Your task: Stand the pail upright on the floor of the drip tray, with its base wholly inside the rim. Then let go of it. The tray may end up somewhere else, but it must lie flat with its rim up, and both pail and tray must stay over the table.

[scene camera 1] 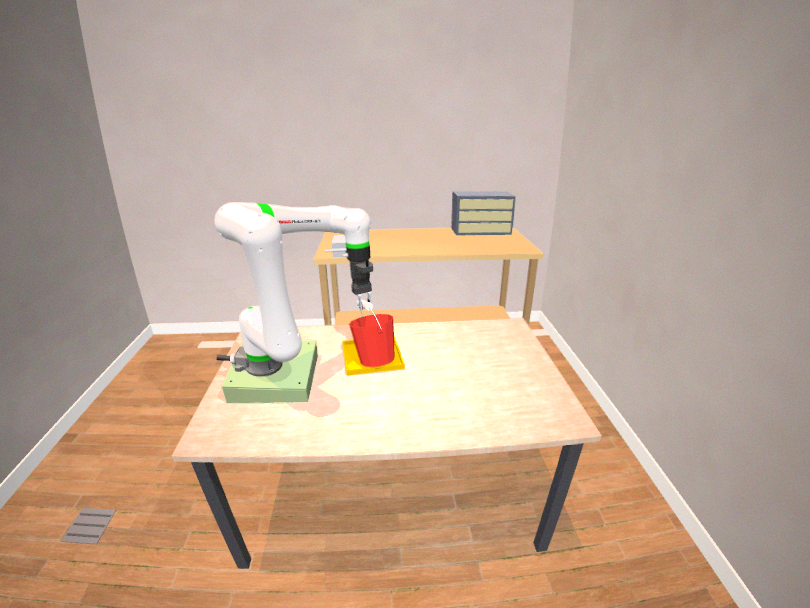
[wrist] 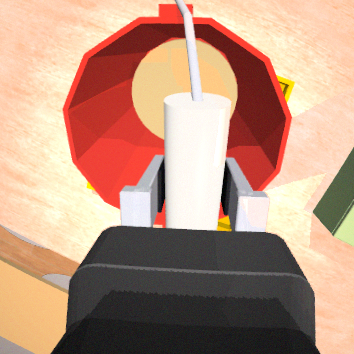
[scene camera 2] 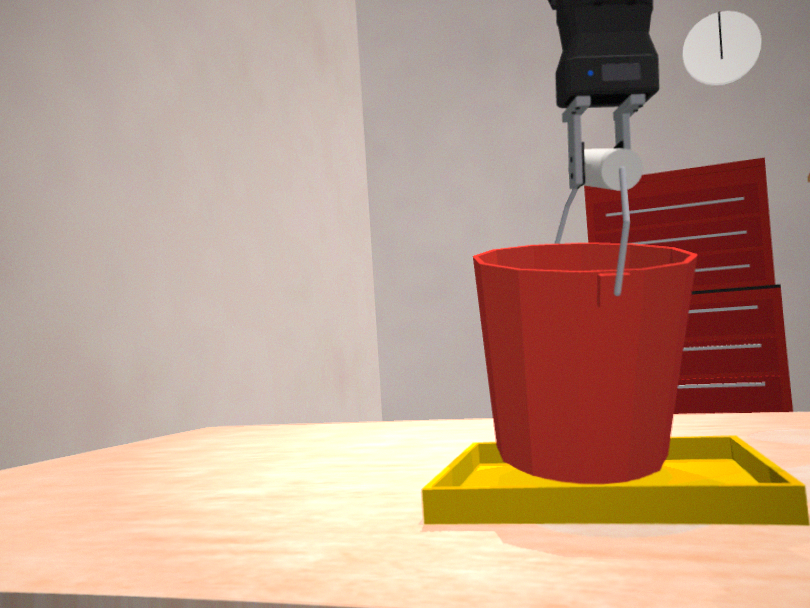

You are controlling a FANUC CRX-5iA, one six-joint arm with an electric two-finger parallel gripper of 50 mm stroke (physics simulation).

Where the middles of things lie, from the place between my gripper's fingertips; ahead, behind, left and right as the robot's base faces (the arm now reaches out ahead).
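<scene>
Yellow drip tray (scene camera 2: 706, 480): my hand 2 cm to the right of it, 1 cm short of it, 24 cm above it.
</scene>
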